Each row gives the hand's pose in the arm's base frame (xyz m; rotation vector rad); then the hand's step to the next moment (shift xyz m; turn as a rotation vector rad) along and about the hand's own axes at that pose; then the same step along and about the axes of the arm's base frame.
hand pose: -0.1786 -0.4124 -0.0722 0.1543 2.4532 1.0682
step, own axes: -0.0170 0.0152 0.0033 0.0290 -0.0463 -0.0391
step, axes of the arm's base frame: 0.0154 0.0080 0.0151 -0.0398 -0.0501 -0.0205
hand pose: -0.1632 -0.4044 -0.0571 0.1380 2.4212 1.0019
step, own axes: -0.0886 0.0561 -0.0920 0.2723 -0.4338 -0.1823
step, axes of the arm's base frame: 0.0256 -0.0424 0.1304 -0.2827 -0.3525 -0.3023
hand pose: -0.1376 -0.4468 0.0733 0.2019 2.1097 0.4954
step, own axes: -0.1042 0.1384 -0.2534 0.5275 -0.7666 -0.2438
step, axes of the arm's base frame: -0.1588 0.0227 0.2617 -0.4603 -0.5866 -0.6078
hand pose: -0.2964 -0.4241 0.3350 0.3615 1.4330 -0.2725
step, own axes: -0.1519 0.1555 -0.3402 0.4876 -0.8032 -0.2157
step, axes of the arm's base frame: -0.2670 0.2738 0.1294 -0.4540 -0.6327 -0.5683
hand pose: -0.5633 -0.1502 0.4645 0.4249 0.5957 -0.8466
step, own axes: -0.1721 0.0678 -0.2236 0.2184 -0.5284 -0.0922
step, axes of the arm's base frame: -0.1061 0.2651 -0.0517 -0.3360 -0.3864 -0.2705
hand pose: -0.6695 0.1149 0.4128 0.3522 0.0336 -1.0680
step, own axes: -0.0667 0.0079 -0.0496 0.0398 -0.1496 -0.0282
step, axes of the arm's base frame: -0.0186 0.0750 -0.0316 -0.1055 -0.0900 -0.0743
